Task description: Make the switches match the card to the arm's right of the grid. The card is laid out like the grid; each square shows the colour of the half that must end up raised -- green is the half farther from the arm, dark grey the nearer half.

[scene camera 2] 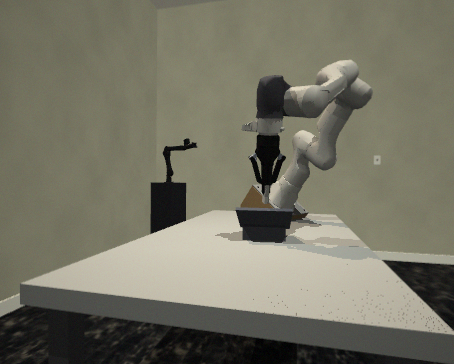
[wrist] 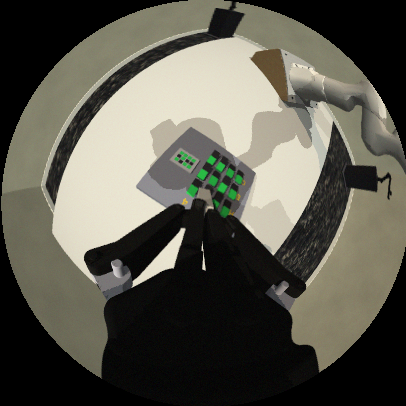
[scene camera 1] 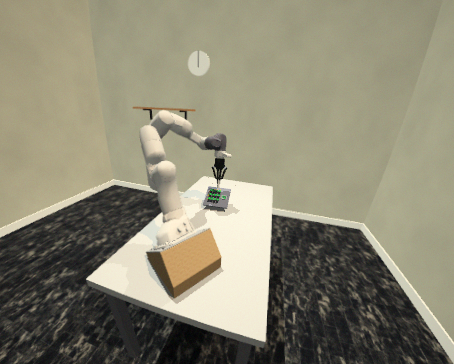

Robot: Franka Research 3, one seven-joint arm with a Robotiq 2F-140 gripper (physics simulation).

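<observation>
A grey switch panel (scene camera 1: pixel 223 205) (scene camera 2: pixel 264 218) (wrist: pixel 155 184) stands on the table. Its grid of green and dark rocker switches (wrist: pixel 221 175) (scene camera 1: pixel 214 195) shows in the wrist view, right of the card; the fingers hide part of the lower grid. The small card (wrist: pixel 184 160) (scene camera 1: pixel 224 197) has green and dark squares, too small to read surely. My gripper (wrist: pixel 201 196) (scene camera 1: pixel 218 185) (scene camera 2: pixel 266 199) is shut and empty, its tips over the lower part of the grid in the wrist view. In scene camera 2 the tips are close above the panel's top edge; contact cannot be told.
The white table (scene camera 1: pixel 245 240) (scene camera 2: pixel 165 270) (wrist: pixel 110 115) bears the panel. A brown wedge-shaped block (scene camera 1: pixel 192 262) (scene camera 2: pixel 254 199) (wrist: pixel 272 67) stands by the arm's base. A black pedestal (scene camera 2: pixel 168 207) with a small black arm stands beyond the table.
</observation>
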